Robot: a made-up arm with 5 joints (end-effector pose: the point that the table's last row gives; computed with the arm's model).
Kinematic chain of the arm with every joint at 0, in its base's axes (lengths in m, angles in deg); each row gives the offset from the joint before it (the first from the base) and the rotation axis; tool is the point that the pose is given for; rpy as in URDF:
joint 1: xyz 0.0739 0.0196 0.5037 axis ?
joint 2: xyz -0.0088 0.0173 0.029 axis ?
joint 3: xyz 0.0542 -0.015 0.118 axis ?
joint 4: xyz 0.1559 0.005 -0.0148 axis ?
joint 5: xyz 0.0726 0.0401 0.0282 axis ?
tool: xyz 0.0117 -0.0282 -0.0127 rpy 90 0 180
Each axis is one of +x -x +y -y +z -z.
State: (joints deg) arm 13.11 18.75 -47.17 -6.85 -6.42
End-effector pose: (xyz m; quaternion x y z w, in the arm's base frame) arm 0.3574 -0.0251 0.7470 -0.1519 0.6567 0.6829 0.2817
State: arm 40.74 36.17 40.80 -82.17 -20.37
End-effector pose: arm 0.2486 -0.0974 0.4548 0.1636 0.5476 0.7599 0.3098
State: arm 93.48 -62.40 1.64 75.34 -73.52
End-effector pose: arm 0.1204 -0.0652 0.7406 0.1896 0.0060 0.6860 0.7024
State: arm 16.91 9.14 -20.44 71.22 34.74
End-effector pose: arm 0.3570 -0.0487 0.6006 -0.3419 -0.7252 -0.4625 0.3786
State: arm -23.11 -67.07 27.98 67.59 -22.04
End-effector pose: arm 0.1656 0.0870 0.6803 -0.0915 -0.5716 -0.7599 0.2958
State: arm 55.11 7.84 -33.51 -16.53 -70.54
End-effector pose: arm 0.2706 -0.1750 0.7511 -0.2416 0.3039 0.7871 0.4793
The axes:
joint 1: -z
joint 2: +y
joint 3: +y
joint 4: +y
joint 5: -x

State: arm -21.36 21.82 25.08 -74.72 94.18
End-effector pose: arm 0.2737 0.1372 0.5881 -0.1712 0.9549 0.0097 0.2426
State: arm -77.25 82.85 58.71 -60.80 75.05
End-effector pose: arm 0.0575 0.0733 0.3334 0.4056 -0.6427 0.3235 0.5637
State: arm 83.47 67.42 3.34 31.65 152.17
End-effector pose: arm 0.1617 -0.1632 0.2823 -0.0569 -0.6683 -0.2029 0.7134
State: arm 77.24 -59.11 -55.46 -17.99 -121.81
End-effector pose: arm 0.1013 0.2295 0.8424 -0.7567 0.4634 0.4589 0.0454
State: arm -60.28 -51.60 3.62 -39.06 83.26
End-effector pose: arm 0.0453 0.0330 0.8414 -0.3985 0.6057 0.3820 0.5731
